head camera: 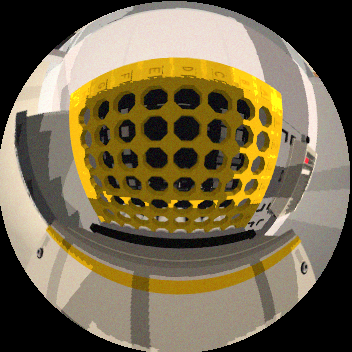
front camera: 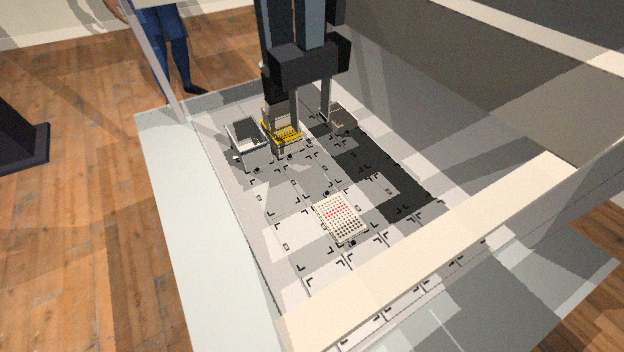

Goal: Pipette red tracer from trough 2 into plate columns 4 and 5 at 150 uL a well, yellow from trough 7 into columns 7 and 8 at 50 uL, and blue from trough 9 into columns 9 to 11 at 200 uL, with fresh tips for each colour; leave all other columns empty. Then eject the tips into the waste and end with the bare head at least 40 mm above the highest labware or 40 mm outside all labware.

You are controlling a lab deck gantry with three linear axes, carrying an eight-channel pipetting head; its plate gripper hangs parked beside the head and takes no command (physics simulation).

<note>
In view: a dark grey wall (front camera: 474, 149).
</note>
